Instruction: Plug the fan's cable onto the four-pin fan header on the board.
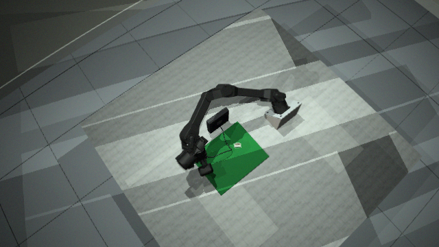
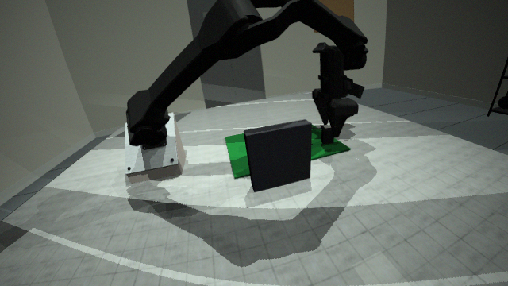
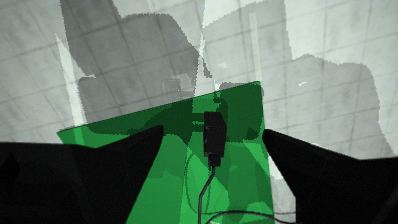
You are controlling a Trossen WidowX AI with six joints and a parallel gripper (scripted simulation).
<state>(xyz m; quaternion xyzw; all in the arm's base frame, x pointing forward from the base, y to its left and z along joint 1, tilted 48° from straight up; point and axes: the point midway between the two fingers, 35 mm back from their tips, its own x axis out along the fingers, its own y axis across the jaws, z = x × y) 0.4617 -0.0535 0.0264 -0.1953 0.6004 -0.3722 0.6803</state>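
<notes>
Right now my gripper tip is 20 mm above the black plug and 10 mm past it. From my gripper tip the other things lie so: green board (130 mm behind, 60 mm to the left, 50 mm below); then black fan (190 mm behind, 100 mm to the right, 20 mm above); then white four-pin fan header (190 mm behind, 40 mm to the left, 40 mm below).
</notes>
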